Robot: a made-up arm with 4 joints. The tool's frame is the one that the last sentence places. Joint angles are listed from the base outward.
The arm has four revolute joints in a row. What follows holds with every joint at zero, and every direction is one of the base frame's. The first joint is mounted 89.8 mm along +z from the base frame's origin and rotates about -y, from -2.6 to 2.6 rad. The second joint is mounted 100.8 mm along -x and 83 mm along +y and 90.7 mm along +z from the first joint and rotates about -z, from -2.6 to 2.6 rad. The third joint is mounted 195.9 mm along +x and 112.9 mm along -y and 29.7 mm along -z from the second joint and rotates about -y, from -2.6 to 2.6 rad. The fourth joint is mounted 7.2 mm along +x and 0.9 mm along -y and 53.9 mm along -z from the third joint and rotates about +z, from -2.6 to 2.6 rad. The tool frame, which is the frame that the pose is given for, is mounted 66.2 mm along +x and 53.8 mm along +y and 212.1 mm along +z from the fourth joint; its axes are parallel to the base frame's.
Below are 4 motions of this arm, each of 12 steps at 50 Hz.
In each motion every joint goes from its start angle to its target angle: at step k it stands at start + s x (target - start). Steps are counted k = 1, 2, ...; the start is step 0. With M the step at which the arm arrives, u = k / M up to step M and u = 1 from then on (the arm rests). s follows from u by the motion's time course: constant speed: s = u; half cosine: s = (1 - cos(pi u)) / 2; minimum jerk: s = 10 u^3 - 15 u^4 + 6 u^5.
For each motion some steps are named. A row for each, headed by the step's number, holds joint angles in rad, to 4 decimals.
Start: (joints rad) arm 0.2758 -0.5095 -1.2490 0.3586
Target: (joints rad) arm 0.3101 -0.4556 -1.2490 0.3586
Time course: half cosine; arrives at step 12
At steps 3, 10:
3: 0.2808 -0.5016 -1.2490 0.3586
10: 0.3078 -0.4592 -1.2490 0.3586

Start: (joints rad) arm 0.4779 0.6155 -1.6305 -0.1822
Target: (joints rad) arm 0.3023 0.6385 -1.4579 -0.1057
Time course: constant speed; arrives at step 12
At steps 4, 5, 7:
4: 0.4194 0.6232 -1.5730 -0.1567
5: 0.4047 0.6251 -1.5586 -0.1503
7: 0.3755 0.6289 -1.5298 -0.1376

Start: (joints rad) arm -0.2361 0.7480 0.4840 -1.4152
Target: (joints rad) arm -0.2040 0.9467 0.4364 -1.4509
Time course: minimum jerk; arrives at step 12
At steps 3, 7, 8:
3: -0.2328 0.7686 0.4791 -1.4189
7: -0.2151 0.8778 0.4529 -1.4385
8: -0.2107 0.9050 0.4464 -1.4434

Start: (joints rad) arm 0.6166 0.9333 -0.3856 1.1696
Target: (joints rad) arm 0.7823 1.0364 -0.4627 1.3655
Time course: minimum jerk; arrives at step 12
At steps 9, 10, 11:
9: 0.7651 1.0257 -0.4547 1.3452
10: 0.7764 1.0327 -0.4600 1.3585
11: 0.7815 1.0359 -0.4623 1.3645

